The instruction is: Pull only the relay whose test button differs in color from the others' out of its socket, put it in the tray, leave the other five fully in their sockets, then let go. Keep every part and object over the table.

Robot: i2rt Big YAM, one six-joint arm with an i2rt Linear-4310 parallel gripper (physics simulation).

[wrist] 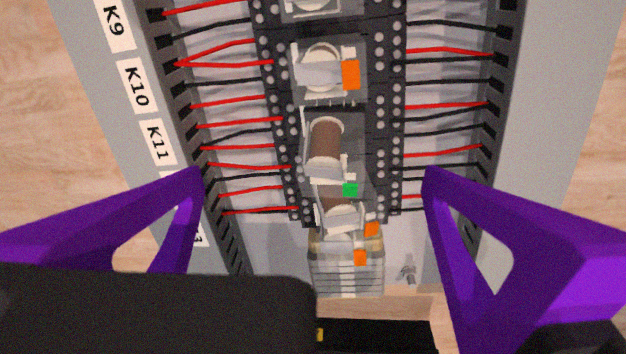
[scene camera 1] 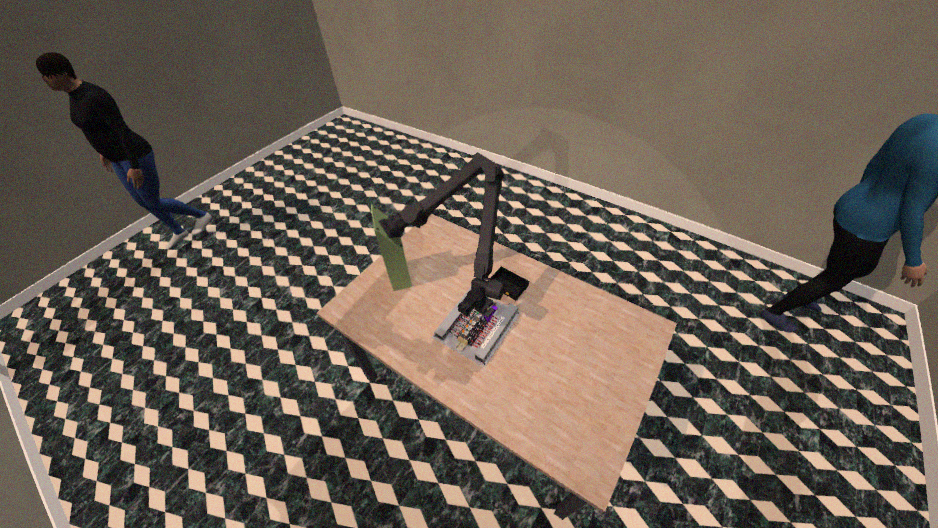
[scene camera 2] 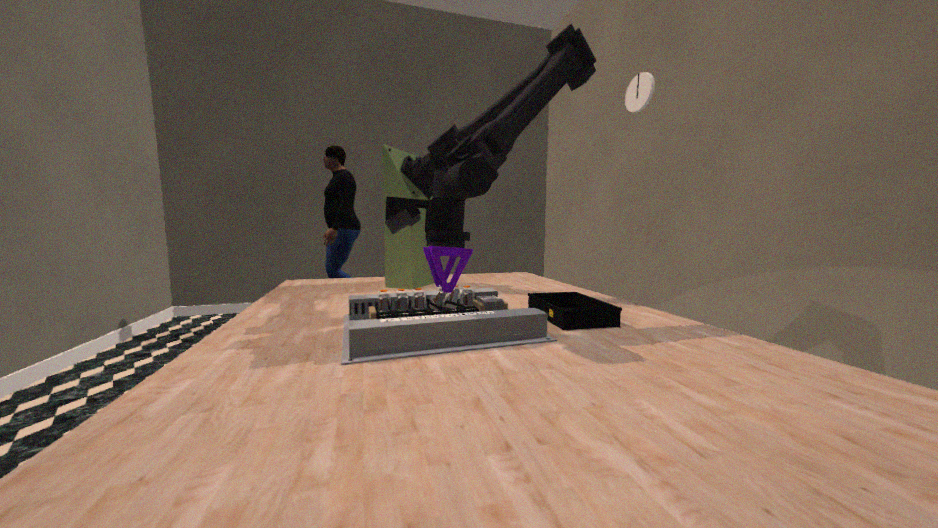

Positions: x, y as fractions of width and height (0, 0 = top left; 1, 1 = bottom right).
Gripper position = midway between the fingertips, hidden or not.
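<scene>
Gripper (scene camera 2: 0.47, 0.55) (wrist: 0.50, 0.50), visible. Orange-button relay (wrist: 0.55, 0.63), visible. Grey panel (wrist: 0.44, 0.69), visible.
</scene>
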